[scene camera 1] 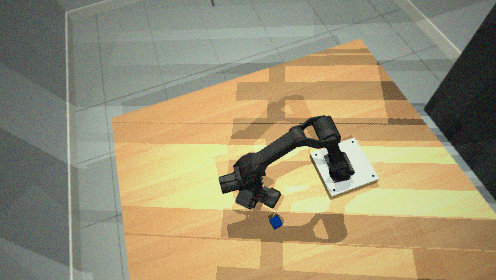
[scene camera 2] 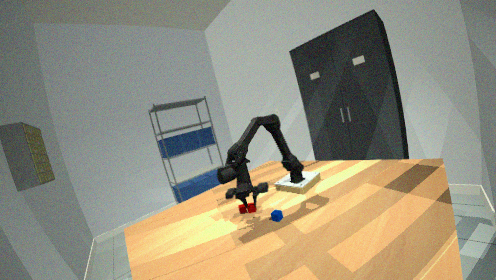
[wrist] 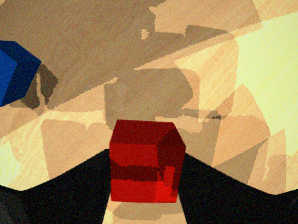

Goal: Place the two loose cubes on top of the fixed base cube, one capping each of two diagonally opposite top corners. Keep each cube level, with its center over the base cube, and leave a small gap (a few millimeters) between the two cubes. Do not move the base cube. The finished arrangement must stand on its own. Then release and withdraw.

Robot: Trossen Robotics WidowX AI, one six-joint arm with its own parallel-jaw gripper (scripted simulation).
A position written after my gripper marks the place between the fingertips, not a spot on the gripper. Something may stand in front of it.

My gripper [scene camera 1: 255, 196] holds a red cube [wrist: 146, 157].
My gripper is seen too in the wrist view [wrist: 144, 159].
